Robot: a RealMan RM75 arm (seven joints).
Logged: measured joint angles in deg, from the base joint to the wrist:
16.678 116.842 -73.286 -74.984 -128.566 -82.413 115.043
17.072 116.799 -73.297 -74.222 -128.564 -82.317 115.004
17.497 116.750 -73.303 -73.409 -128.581 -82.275 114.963
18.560 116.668 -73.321 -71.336 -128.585 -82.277 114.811
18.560 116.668 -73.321 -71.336 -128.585 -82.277 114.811
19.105 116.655 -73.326 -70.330 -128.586 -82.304 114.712
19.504 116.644 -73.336 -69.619 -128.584 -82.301 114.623
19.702 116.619 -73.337 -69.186 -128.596 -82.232 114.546
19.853 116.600 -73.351 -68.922 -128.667 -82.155 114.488
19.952 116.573 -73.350 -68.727 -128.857 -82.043 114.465
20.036 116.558 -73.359 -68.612 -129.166 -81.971 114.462
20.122 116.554 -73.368 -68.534 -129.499 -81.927 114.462
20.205 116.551 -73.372 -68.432 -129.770 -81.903 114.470
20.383 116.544 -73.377 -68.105 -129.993 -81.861 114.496
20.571 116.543 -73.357 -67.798 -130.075 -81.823 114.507
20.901 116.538 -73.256 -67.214 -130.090 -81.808 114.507
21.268 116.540 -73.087 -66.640 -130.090 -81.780 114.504
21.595 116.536 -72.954 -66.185 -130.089 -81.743 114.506
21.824 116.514 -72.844 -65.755 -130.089 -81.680 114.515
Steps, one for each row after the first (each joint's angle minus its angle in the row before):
0.394 -0.043 -0.011 0.762 0.002 0.096 -0.039
0.425 -0.049 -0.006 0.813 -0.017 0.042 -0.041
1.063 -0.082 -0.018 2.073 -0.004 -0.002 -0.152
0.000 0.000 0.000 0.000 0.000 0.000 0.000
0.545 -0.013 -0.005 1.006 -0.001 -0.027 -0.099
0.399 -0.011 -0.010 0.711 0.002 0.003 -0.089
0.198 -0.025 -0.001 0.433 -0.012 0.069 -0.077
0.151 -0.019 -0.014 0.264 -0.071 0.077 -0.058
0.099 -0.027 0.001 0.195 -0.190 0.112 -0.023
0.084 -0.015 -0.009 0.115 -0.309 0.072 -0.003
0.086 -0.004 -0.009 0.078 -0.333 0.044 0.000
0.083 -0.003 -0.004 0.102 -0.271 0.024 0.008
0.178 -0.007 -0.005 0.327 -0.223 0.042 0.026
0.188 -0.001 0.020 0.307 -0.082 0.038 0.011
0.330 -0.005 0.101 0.584 -0.015 0.015 0.000
0.367 0.002 0.169 0.574 0.000 0.028 -0.003
0.327 -0.004 0.133 0.455 0.001 0.037 0.002
0.229 -0.022 0.110 0.430 0.000 0.063 0.009

